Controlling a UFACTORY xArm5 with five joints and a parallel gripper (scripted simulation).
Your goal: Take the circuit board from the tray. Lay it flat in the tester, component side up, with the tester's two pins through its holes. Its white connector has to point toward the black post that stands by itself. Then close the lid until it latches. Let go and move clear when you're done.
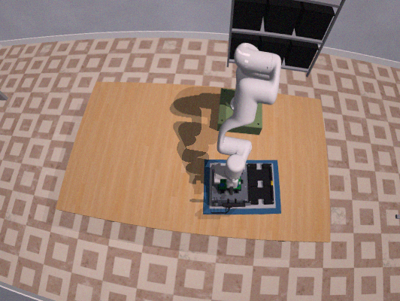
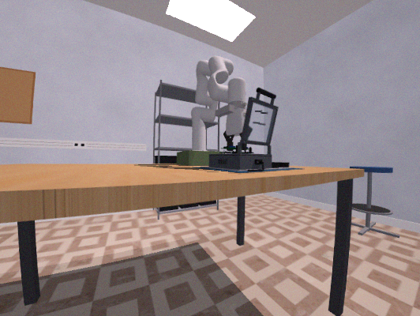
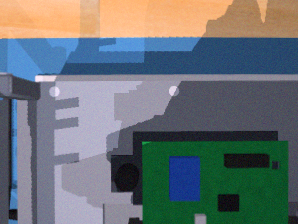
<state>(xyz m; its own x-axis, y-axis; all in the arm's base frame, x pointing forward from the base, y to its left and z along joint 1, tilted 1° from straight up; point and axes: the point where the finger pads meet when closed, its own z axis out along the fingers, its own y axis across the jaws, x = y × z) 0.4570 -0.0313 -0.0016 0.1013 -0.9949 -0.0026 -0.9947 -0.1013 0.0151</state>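
My hand is right at the green circuit board. From my hand the other things lie so: tester lid: 12 cm ahead, 9 cm above, 1 cm to the left; then tester: 4 cm to the left, 3 cm ahead, 2 cm above.
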